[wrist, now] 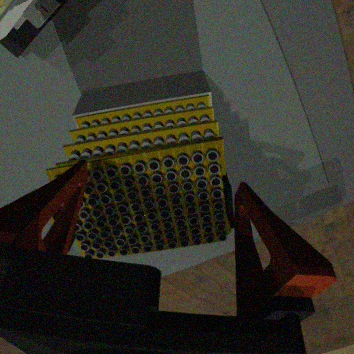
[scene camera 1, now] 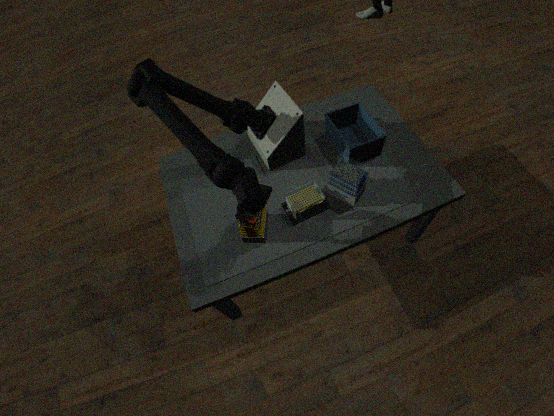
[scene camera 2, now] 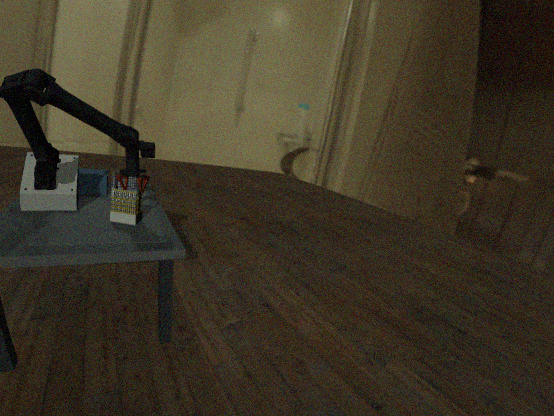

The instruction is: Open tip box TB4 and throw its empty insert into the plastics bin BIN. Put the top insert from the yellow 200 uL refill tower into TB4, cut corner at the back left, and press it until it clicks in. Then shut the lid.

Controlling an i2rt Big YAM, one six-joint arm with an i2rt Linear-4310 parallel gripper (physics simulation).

Labels:
One and the same spot on a blue bin: (scene camera 2: 91, 181) is (scene camera 1: 339, 141).

